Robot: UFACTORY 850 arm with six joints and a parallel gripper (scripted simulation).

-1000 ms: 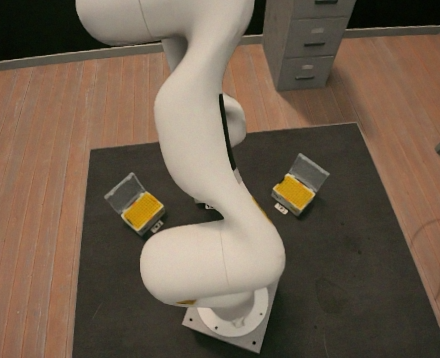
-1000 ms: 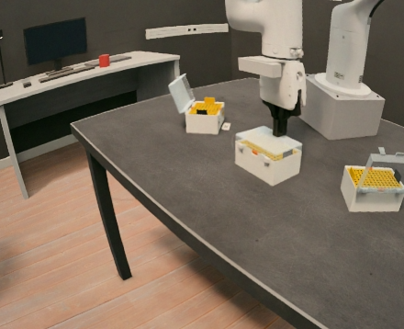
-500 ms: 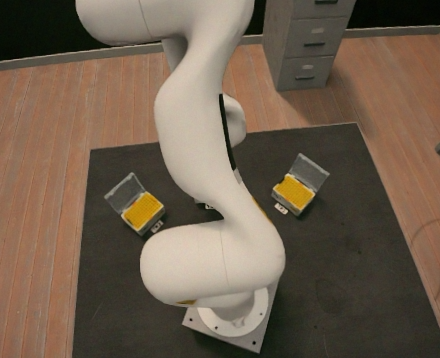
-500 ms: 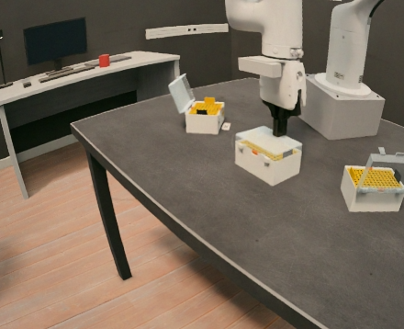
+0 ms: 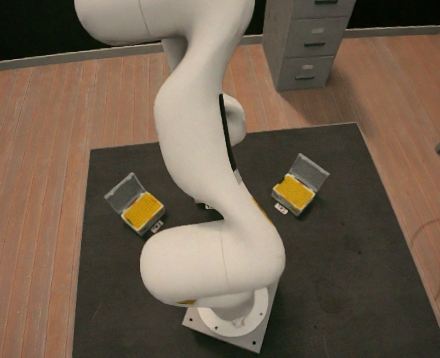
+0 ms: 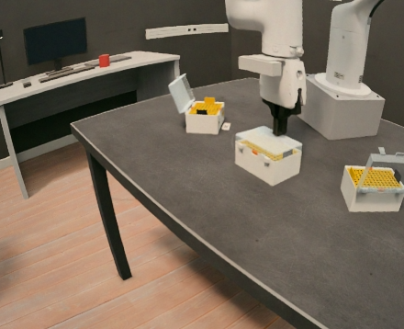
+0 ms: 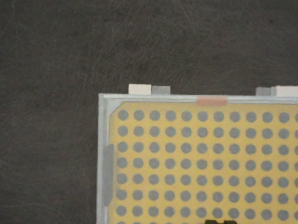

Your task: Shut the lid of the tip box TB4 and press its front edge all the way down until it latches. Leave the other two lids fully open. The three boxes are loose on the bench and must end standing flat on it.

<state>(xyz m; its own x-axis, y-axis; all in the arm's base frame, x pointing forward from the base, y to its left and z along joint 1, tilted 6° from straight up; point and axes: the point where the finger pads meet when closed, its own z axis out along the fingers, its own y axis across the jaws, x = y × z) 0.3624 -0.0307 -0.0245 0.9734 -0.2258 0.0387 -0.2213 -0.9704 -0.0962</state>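
My hand is 30 mm short of the tip box lid, 10 mm to the left of it and 40 mm above it. Also, from my hand: TB4 label: 20 mm behind, 10 mm to the left, 90 mm below; then bench label: 100 mm behind, 230 mm to the right, 90 mm below.
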